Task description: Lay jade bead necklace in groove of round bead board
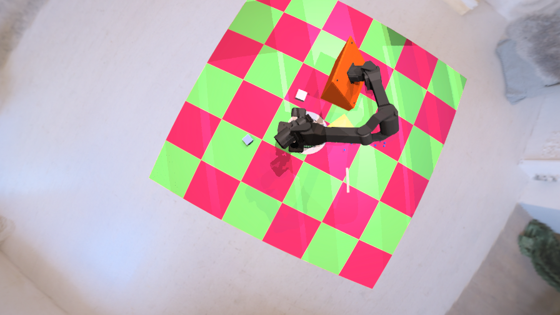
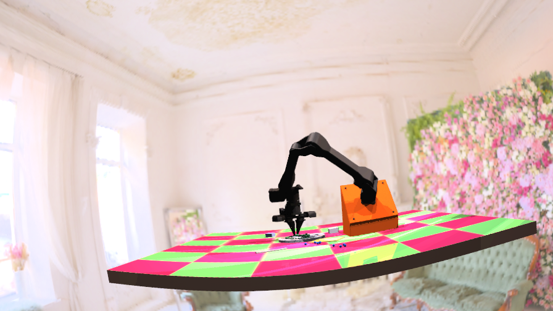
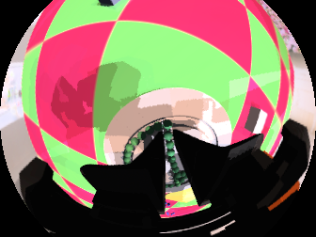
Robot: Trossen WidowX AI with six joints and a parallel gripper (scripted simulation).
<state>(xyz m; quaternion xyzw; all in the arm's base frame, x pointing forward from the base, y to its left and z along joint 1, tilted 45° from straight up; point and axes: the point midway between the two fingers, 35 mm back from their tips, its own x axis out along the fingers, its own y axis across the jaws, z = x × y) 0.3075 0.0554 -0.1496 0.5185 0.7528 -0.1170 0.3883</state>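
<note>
Right now the round bead board is 30 mm behind my gripper tip, 40 mm to the left of it and 10 mm below it. From my gripper tip the other things lie so: pale blue cube 140 mm ahead, 170 mm to the right, 10 mm below; then white cube 170 mm behind, 70 mm to the right; then yellow patch 140 mm behind, 170 mm to the left, 10 mm below.
</note>
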